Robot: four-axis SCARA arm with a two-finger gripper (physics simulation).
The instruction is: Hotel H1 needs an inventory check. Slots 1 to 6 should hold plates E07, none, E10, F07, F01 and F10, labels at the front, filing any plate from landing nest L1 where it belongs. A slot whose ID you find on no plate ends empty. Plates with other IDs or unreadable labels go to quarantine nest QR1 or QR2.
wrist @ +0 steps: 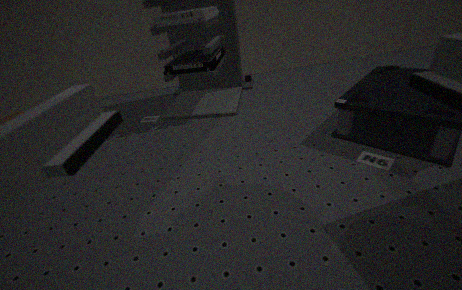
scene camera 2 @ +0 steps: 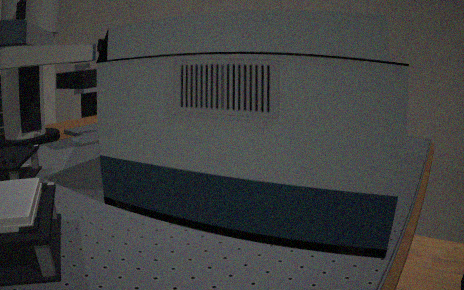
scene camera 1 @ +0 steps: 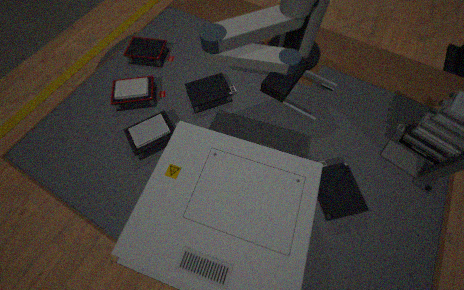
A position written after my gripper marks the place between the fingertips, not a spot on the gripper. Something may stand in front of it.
In view: my gripper (scene camera 1: 325, 103) and a black plate (wrist: 192, 61).
